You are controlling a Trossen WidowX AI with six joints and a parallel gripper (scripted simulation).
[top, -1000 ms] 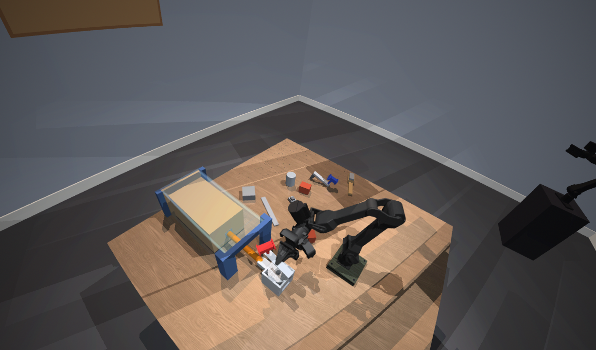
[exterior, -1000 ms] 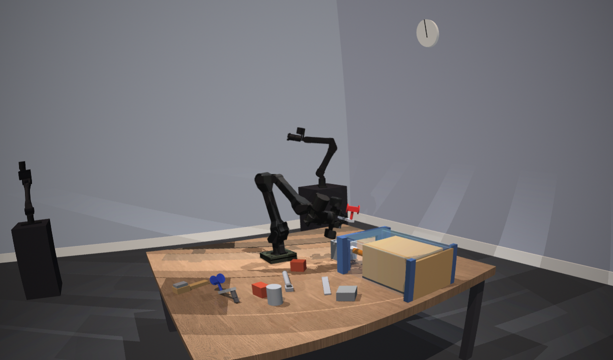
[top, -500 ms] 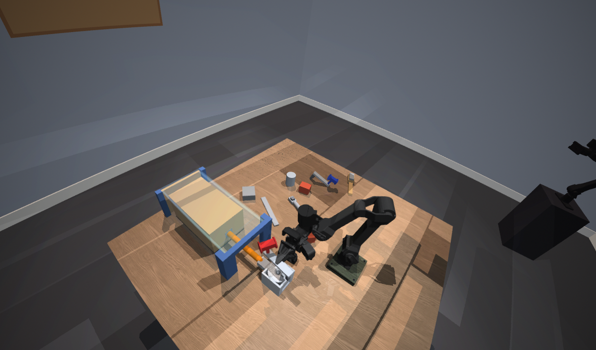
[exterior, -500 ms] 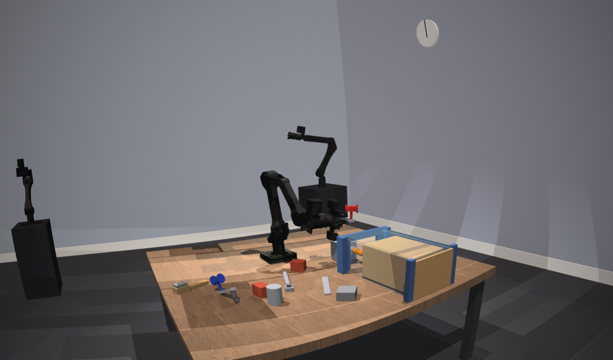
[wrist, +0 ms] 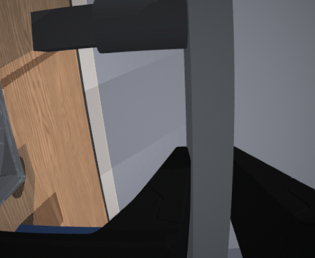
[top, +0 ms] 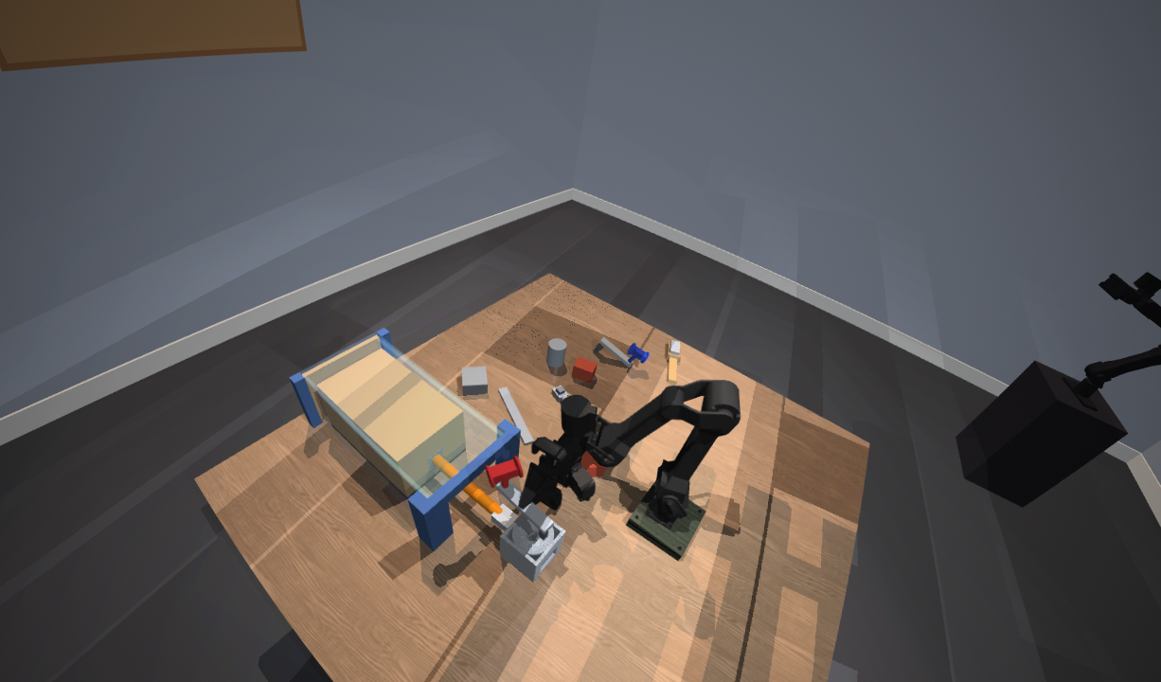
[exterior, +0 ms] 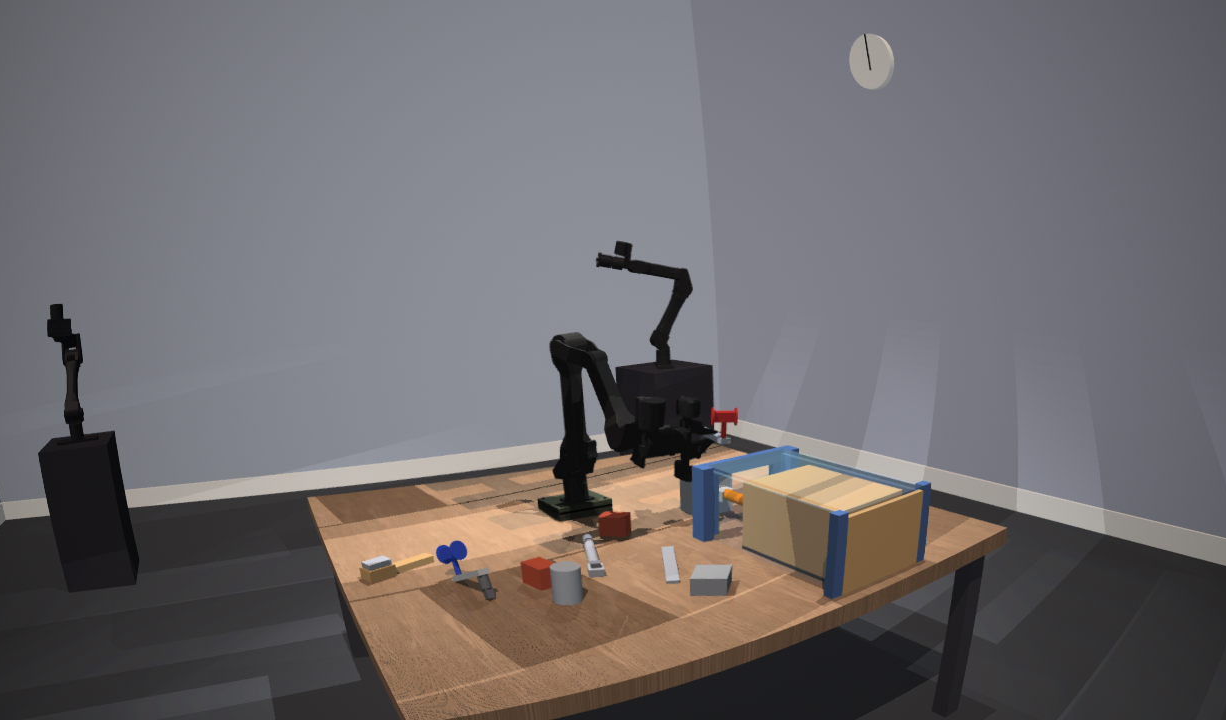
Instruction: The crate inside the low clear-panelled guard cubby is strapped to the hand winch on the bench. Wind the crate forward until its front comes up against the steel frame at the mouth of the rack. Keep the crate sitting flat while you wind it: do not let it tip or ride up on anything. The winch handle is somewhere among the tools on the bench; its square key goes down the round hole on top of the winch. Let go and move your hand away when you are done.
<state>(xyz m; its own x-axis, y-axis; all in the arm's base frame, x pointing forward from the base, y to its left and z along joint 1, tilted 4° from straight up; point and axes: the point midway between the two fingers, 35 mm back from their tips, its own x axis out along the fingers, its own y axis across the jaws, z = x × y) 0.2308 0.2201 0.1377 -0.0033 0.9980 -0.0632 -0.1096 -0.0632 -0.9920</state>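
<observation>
My gripper tip is 5 cm short of the red knob, 2 cm to the left of it and 4 cm below it. From my gripper tip the other things lie so: grey winch (4 cm behind, 2 cm to the right, 15 cm below); blue frame (14 cm ahead, 3 cm to the right, 8 cm below); winch handle (1 cm ahead, 1 cm to the right, 1 cm above).
</observation>
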